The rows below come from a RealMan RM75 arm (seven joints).
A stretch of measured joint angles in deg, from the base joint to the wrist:
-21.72 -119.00 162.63 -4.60 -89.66 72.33 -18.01
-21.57 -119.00 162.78 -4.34 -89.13 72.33 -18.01
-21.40 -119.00 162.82 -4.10 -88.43 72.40 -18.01
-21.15 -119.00 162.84 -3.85 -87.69 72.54 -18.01
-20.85 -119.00 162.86 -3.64 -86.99 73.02 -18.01
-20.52 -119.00 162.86 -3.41 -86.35 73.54 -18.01
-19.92 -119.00 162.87 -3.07 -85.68 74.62 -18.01
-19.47 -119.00 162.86 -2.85 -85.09 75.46 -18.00
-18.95 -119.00 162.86 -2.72 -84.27 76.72 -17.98
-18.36 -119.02 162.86 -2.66 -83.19 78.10 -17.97
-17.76 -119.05 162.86 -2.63 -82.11 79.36 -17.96
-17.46 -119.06 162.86 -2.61 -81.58 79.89 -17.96
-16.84 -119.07 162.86 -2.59 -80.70 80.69 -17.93
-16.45 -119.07 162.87 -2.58 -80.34 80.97 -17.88
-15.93 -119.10 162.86 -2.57 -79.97 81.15 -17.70
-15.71 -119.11 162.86 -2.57 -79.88 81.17 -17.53
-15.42 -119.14 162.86 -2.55 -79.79 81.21 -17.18
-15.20 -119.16 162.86 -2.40 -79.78 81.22 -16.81
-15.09 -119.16 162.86 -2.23 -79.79 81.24 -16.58
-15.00 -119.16 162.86 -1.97 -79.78 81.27 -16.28
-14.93 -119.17 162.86 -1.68 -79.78 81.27 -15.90
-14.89 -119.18 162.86 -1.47 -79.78 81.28 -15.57
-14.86 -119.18 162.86 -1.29 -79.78 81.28 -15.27
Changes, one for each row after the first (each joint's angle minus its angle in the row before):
0.15 0.00 0.15 0.26 0.53 0.00 0.00
0.17 0.00 0.04 0.24 0.70 0.07 0.00
0.25 0.00 0.02 0.25 0.74 0.14 0.00
0.30 0.00 0.02 0.21 0.70 0.48 0.00
0.33 0.00 0.00 0.23 0.64 0.52 0.00
0.60 0.00 0.01 0.34 0.67 1.08 0.00
0.45 0.00 -0.01 0.22 0.59 0.84 0.01
0.52 0.00 0.00 0.13 0.82 1.26 0.02
0.59 -0.02 0.00 0.06 1.08 1.38 0.01
0.60 -0.03 0.00 0.03 1.08 1.26 0.01
0.30 -0.01 0.00 0.02 0.53 0.53 0.00
0.62 -0.01 0.00 0.02 0.88 0.80 0.03
0.39 0.00 0.01 0.01 0.36 0.28 0.05
0.52 -0.03 -0.01 0.01 0.37 0.18 0.18
0.22 -0.01 0.00 0.00 0.09 0.02 0.17
0.29 -0.03 0.00 0.02 0.09 0.04 0.35
0.22 -0.02 0.00 0.15 0.01 0.01 0.37
0.11 0.00 0.00 0.17 -0.01 0.02 0.23
0.09 0.00 0.00 0.26 0.01 0.03 0.30
0.07 -0.01 0.00 0.29 0.00 0.00 0.38
0.04 -0.01 0.00 0.21 0.00 0.01 0.33
0.03 0.00 0.00 0.18 0.00 0.00 0.30

